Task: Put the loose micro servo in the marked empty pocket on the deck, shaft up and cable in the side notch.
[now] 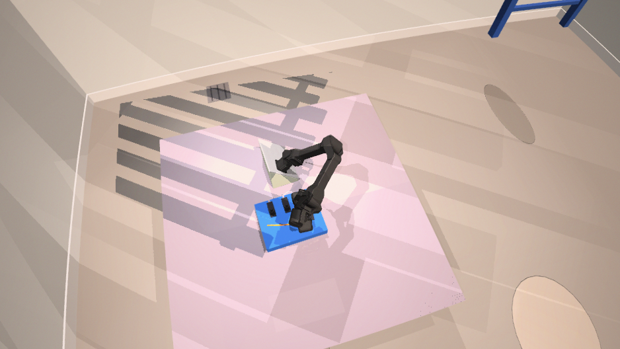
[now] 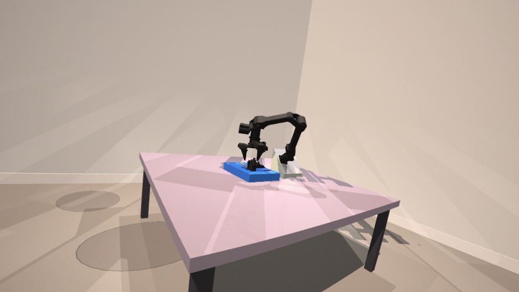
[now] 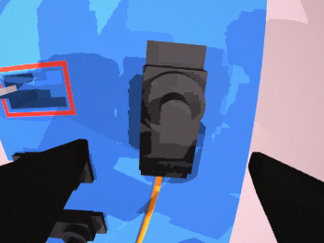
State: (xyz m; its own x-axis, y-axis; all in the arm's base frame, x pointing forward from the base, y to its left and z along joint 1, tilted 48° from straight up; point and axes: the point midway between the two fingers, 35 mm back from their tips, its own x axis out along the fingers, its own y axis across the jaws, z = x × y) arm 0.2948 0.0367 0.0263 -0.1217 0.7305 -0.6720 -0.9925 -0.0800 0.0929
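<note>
Right now the blue deck is 50 mm to the right of my gripper tip and 80 mm below it.
</note>
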